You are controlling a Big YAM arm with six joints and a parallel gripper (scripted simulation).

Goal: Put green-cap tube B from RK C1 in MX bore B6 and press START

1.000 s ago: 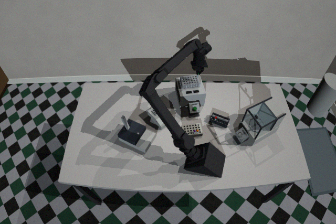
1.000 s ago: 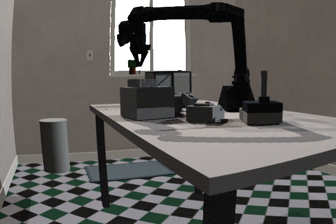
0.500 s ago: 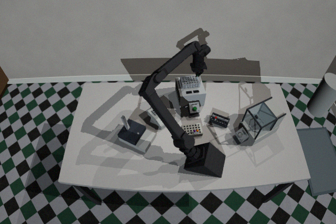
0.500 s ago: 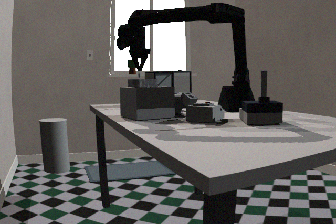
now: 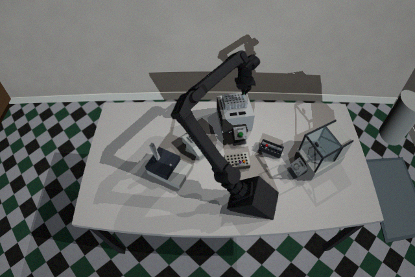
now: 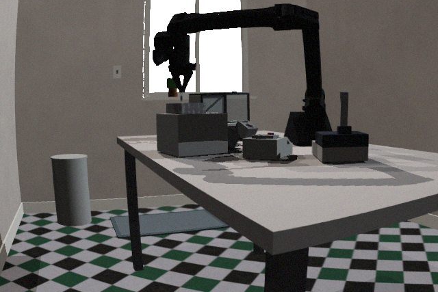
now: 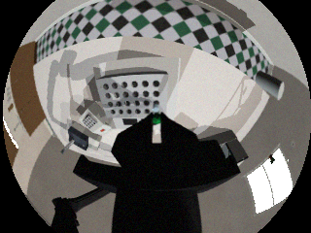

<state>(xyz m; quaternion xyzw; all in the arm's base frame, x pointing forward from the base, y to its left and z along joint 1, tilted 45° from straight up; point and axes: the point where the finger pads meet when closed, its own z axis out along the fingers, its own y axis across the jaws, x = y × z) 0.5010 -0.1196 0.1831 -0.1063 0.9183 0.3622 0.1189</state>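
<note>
The tube B is 20 mm below my hand. From my hand the other things lie so: bore block (50 mm to the left, 60 mm below); then green start key (170 mm behind, 150 mm below); then magnet block MG (210 mm behind, 190 mm to the right, 190 mm below).
</note>
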